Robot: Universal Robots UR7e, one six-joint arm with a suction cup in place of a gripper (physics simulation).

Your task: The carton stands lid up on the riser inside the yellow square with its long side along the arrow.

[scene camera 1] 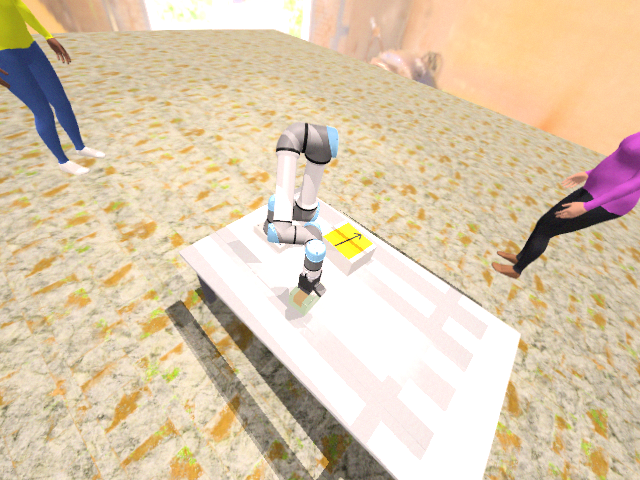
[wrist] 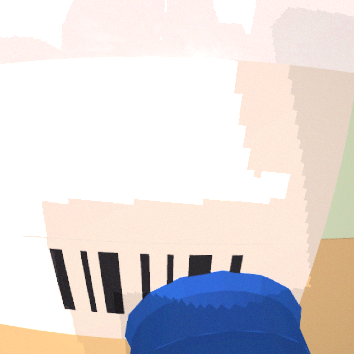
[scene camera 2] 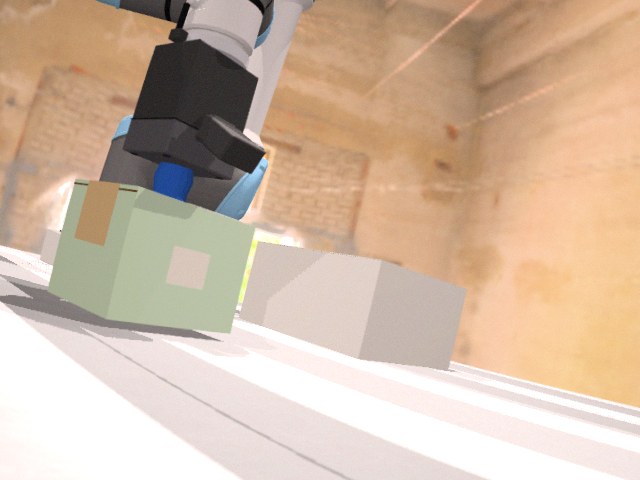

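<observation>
The light green carton [scene camera 1: 301,305] [scene camera 2: 175,268] [wrist: 345,200] is upright, its taped top with the barcode label facing up. A thin shadow gap under it in scene camera 2 shows it slightly above the table. My gripper [scene camera 1: 309,290] [scene camera 2: 171,194] [wrist: 215,312], a blue suction cup, is on the carton's top and holds it. The cup covers part of the label in the wrist view. The riser [scene camera 1: 358,262] [scene camera 2: 320,304] is a pale block apart from the carton. Its top bears the yellow square [scene camera 1: 356,250] and black arrow [scene camera 1: 347,240], both hidden in scene camera 2.
The white table [scene camera 1: 413,382] [scene camera 2: 361,439] carries the arm's base, the riser and striped shadows. The riser stands near the table's far long edge, close to the arm. A person in yellow [scene camera 1: 28,67] and a person in purple [scene camera 1: 610,180] stand on the floor away from the table.
</observation>
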